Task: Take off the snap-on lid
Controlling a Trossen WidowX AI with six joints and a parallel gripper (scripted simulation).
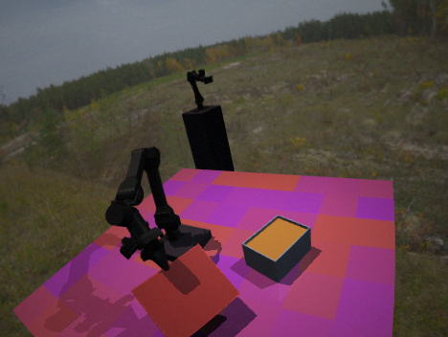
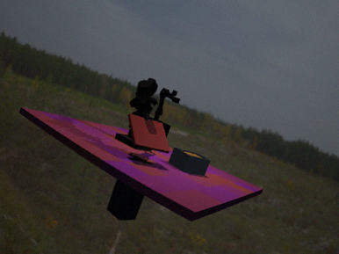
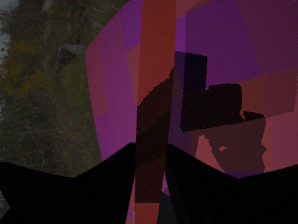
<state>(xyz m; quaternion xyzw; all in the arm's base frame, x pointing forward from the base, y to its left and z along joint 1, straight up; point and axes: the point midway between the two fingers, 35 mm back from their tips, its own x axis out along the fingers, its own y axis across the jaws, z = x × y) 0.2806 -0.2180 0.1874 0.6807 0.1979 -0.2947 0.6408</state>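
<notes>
Right now the red lid is 70 mm ahead of my gripper tip, 50 mm below it and 10 mm to the right of it. Also, from my gripper tip: dark grey storage box 350 mm to the left, 150 mm below, 120 mm ahead.
</notes>
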